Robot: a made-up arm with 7 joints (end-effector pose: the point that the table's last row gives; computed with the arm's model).
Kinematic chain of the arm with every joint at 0, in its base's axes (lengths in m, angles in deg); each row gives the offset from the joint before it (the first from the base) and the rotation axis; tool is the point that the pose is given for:
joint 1: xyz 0 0 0.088 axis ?
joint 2: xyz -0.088 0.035 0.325 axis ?
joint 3: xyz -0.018 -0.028 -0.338 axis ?
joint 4: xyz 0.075 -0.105 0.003 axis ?
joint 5: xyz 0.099 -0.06 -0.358 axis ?
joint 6: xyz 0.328 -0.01 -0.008 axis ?
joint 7: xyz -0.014 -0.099 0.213 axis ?
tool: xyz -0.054 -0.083 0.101
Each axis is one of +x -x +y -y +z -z.
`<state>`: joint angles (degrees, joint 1 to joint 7).
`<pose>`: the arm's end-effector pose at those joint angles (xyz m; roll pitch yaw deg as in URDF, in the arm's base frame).
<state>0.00 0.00 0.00 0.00 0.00 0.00 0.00</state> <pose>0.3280 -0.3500 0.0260 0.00 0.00 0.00</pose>
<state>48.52 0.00 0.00 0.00 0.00 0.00 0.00</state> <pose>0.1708 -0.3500 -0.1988 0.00 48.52 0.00</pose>
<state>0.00 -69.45 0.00 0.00 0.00 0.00 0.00</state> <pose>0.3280 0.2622 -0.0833 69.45 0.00 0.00</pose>
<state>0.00 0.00 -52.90 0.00 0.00 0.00 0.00</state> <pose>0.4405 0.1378 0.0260 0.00 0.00 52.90</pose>
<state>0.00 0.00 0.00 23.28 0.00 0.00 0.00</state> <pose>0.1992 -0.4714 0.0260 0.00 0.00 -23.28</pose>
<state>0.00 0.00 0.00 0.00 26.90 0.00 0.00</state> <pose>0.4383 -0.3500 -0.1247 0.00 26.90 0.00</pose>
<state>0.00 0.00 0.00 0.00 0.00 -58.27 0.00</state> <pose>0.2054 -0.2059 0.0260 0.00 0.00 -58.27</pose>
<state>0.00 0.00 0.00 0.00 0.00 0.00 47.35</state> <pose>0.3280 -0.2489 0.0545 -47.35 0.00 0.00</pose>
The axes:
joint 1: +y
joint 2: -x
joint 3: -z
joint 4: -z
joint 5: +y
joint 6: +z
joint 7: -x

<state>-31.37 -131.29 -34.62 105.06 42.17 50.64 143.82</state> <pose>-0.1853 0.9182 0.4950 6.57 -35.66 32.90</pose>
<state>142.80 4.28 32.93 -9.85 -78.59 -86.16 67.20</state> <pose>0.1877 -0.0898 0.2510 -132.74 -7.01 -67.30</pose>
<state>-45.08 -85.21 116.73 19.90 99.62 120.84 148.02</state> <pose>-0.4455 1.0812 -0.1427 36.60 4.44 -34.22</pose>
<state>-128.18 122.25 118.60 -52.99 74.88 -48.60 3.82</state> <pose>-0.7969 -0.3399 -0.7619 96.01 69.34 -124.50</pose>
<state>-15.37 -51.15 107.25 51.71 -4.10 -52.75 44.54</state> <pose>-0.5133 0.2338 -0.0274 -93.78 -11.31 162.41</pose>
